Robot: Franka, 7 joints.
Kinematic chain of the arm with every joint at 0, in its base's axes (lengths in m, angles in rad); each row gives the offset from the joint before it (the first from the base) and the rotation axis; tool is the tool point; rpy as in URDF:
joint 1: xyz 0 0 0.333 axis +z
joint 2: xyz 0 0 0 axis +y
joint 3: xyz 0 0 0.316 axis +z
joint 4: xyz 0.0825 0 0 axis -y
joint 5: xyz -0.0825 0 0.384 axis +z
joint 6: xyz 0 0 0 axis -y
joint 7: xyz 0.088 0 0 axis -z
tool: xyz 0 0 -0.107 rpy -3.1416 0 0
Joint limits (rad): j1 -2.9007..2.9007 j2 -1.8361..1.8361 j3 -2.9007..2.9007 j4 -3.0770..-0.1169 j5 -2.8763..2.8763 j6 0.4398..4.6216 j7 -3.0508..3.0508
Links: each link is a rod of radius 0.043 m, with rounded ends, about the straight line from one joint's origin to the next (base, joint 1, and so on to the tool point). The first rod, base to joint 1, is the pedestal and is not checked.
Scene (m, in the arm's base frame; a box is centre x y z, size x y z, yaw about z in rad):
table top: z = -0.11
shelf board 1: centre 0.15 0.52 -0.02 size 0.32 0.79 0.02 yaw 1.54
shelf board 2: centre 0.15 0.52 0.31 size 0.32 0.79 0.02 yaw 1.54
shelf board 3: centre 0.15 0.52 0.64 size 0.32 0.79 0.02 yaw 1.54
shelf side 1: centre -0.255 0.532 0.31 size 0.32 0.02 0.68 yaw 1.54
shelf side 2: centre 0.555 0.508 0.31 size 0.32 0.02 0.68 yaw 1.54
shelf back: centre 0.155 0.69 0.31 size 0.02 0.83 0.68 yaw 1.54
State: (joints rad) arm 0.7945 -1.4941 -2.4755 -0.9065 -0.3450 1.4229 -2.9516
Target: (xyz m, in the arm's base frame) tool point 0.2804 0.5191 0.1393
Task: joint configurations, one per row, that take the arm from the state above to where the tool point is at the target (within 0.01 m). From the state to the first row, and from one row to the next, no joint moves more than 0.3 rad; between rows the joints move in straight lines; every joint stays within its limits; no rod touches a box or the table.
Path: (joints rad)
1: 1.0180 -1.4774 -2.3955 -1.1635 -0.3400 1.4671 -2.9516
2: 1.2416 -1.4607 -2.3155 -1.4206 -0.3349 1.5113 -2.9516
3: 1.4651 -1.4439 -2.2355 -1.6776 -0.3299 1.5555 -2.9516
4: 1.6887 -1.4272 -2.1556 -1.9346 -0.3249 1.5997 -2.9516
5: 1.9122 -1.4105 -2.0756 -2.1917 -0.3198 1.6439 -2.9516
6: 2.1358 -1.3938 -1.9956 -2.4487 -0.3148 1.6881 -2.9516
7: 2.3907 -1.5412 -1.9329 -2.2687 -0.3189 1.8680 -2.9516
8: 2.6457 -1.6887 -1.8702 -2.0887 -0.3229 2.0478 -2.9516
9: 2.9007 -1.8361 -1.8075 -1.9087 -0.3270 2.2277 -2.9516

